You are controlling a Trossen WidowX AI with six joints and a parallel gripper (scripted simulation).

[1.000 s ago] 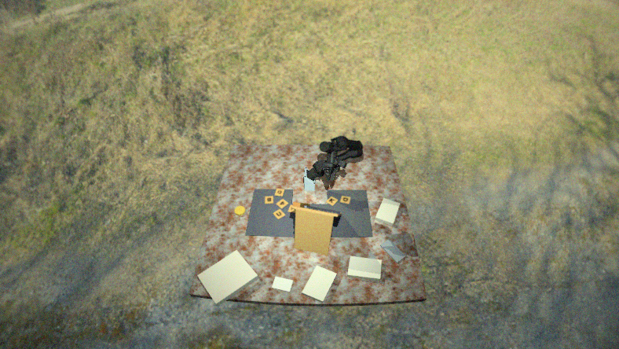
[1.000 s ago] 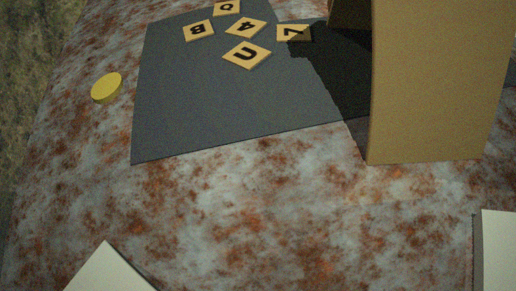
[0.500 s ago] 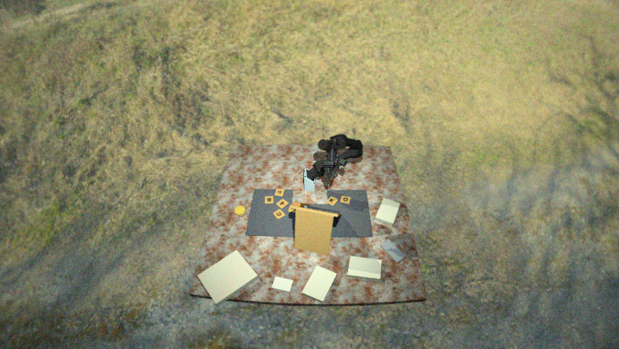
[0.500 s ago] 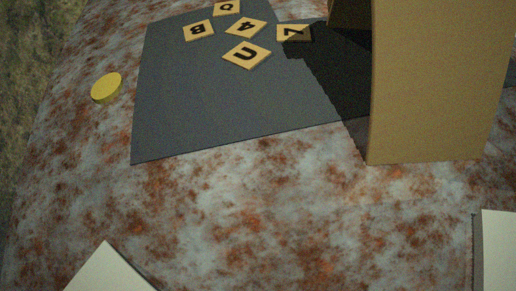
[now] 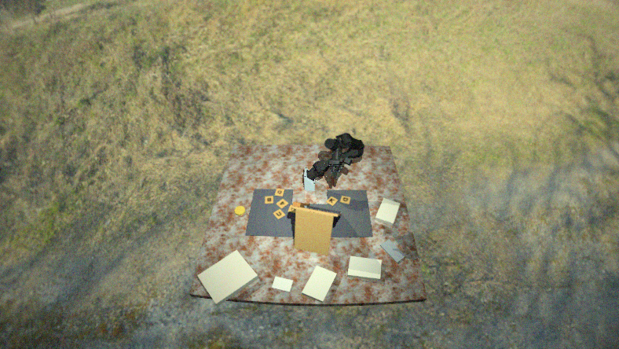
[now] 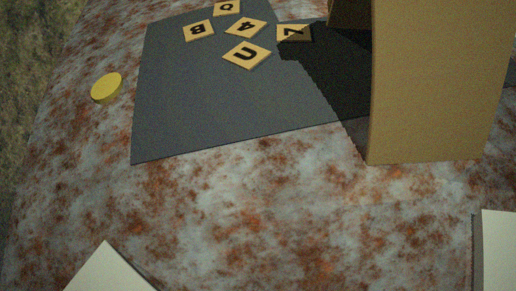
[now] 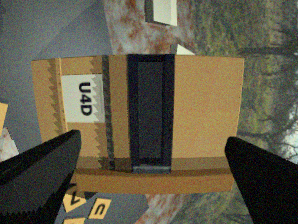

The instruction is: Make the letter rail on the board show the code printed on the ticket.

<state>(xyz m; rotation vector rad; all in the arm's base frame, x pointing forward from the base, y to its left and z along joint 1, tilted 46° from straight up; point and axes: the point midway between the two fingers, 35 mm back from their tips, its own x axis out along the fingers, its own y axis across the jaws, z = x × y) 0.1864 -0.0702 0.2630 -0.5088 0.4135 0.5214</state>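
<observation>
Now: the tan letter tile 28 cm below my gripper tip, 9 cm to the left of it and 8 cm behind it. Round my gripper tip: grey mat (28 cm below, 15 cm to the right, 3 cm behind); grey block (34 cm ahead, 32 cm to the left, 28 cm below); white ticket (21 cm below, 7 cm ahead, 3 cm to the right).
</observation>
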